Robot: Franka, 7 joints.
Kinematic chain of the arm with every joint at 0, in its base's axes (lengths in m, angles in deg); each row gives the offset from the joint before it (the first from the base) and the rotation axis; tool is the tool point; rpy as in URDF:
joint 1: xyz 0 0 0.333 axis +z
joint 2: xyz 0 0 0 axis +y
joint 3: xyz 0 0 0.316 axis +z
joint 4: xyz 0.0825 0 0 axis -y
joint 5: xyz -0.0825 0 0.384 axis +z
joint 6: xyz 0 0 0 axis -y
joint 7: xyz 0.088 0 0 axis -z
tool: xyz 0 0 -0.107 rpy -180 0 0
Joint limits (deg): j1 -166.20..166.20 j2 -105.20..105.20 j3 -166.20..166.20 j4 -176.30..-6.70 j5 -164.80..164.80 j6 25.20..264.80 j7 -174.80..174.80
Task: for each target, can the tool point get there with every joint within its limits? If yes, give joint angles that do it. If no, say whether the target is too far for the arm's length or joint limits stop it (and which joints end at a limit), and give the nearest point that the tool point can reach.
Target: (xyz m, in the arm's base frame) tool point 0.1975 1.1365 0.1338
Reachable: no: too far | nearest point 0.1447 0.8329 0.1870 | short by 0.313 m
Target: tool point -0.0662 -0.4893 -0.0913
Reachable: yes | joints -80.24 63.93 -13.53 -108.43 39.44 144.78 -47.55
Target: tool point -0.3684 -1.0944 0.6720
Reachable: no: too far | nearest point -0.2626 -0.7801 0.5747 | short by 0.346 m
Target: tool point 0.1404 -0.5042 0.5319
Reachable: yes | joints 41.59 13.61 -122.90 -135.26 -13.57 202.76 -125.09
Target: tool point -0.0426 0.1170 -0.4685
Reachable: no: joint limits stop it (at a limit: joint 2) | nearest point -0.0531 0.1458 -0.3451 | short by 0.127 m
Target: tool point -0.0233 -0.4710 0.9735
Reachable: yes | joints -42.82 17.11 -60.81 -57.00 -134.68 77.44 -136.06
